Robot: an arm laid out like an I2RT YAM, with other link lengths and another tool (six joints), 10 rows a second.
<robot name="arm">
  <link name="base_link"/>
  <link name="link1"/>
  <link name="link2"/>
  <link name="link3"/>
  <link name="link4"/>
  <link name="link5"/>
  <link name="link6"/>
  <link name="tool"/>
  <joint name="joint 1" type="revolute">
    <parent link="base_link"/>
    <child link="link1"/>
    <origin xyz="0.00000 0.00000 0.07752" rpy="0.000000 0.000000 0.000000"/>
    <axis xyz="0 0 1"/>
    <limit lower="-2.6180" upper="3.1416"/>
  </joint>
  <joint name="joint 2" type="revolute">
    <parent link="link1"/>
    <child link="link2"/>
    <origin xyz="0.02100 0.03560 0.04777" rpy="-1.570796 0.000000 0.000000"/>
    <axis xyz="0 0 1"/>
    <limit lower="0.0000" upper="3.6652"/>
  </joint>
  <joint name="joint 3" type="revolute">
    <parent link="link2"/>
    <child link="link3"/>
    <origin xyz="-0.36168 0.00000 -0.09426" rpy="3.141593 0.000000 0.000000"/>
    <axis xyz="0 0 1"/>
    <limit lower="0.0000" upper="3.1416"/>
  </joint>
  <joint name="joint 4" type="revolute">
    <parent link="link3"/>
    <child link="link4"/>
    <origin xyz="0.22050 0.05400 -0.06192" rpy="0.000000 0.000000 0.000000"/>
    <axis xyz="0 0 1"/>
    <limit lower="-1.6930" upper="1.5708"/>
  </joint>
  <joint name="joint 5" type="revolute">
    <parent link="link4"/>
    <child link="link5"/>
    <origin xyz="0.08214 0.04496 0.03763" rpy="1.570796 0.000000 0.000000"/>
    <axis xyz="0 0 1"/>
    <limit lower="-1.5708" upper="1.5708"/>
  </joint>
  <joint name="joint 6" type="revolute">
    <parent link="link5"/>
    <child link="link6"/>
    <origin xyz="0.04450 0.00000 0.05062" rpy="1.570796 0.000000 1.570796"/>
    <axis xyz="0 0 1"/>
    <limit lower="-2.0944" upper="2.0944"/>
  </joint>
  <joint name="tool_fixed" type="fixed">
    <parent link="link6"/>
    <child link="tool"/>
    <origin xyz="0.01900 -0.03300 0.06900" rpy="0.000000 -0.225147 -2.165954"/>
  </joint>
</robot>
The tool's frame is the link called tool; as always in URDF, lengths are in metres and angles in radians.
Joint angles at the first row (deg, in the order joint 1, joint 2, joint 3, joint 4, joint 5, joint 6):
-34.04, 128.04, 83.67, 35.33, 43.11, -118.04
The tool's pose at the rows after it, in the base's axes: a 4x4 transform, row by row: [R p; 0 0 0 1], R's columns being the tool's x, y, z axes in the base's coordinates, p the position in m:
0.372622, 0.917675, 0.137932, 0.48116; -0.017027, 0.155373, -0.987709, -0.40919; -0.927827, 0.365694, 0.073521, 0.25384; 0, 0, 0, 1
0.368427, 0.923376, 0.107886, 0.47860; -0.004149, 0.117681, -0.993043, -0.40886; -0.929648, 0.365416, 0.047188, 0.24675; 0, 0, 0, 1
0.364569, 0.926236, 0.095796, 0.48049; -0.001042, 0.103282, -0.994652, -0.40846; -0.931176, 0.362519, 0.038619, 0.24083; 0, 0, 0, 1
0.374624, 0.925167, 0.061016, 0.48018; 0.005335, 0.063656, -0.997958, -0.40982; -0.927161, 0.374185, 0.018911, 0.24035; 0, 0, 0, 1
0.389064, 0.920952, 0.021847, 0.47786; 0.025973, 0.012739, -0.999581, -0.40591; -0.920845, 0.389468, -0.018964, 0.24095; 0, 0, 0, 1
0.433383, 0.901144, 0.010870, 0.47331; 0.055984, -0.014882, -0.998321, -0.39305; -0.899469, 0.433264, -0.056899, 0.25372; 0, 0, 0, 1
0.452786, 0.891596, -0.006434, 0.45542; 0.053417, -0.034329, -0.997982, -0.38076; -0.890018, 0.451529, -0.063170, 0.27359; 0, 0, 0, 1
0.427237, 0.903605, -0.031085, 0.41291; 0.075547, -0.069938, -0.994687, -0.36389; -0.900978, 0.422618, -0.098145, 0.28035; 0, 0, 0, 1
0.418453, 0.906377, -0.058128, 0.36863; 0.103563, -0.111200, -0.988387, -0.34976; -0.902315, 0.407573, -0.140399, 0.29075; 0, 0, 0, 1
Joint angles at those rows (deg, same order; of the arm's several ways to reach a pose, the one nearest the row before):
-32.52, 128.23, 83.67, 33.66, 44.27, -116.58
-32.33, 128.36, 83.75, 31.19, 45.93, -114.43
-32.05, 129.00, 84.08, 30.51, 46.82, -113.70
-31.87, 129.15, 85.57, 27.02, 48.56, -110.94
-31.32, 128.50, 86.85, 21.04, 50.46, -106.17
-30.40, 125.89, 86.71, 15.30, 50.74, -100.34
-30.06, 121.53, 83.84, 12.89, 51.64, -98.10
-30.71, 114.78, 76.16, 9.94, 51.80, -96.37
-32.01, 107.93, 70.51, 4.85, 51.06, -93.81

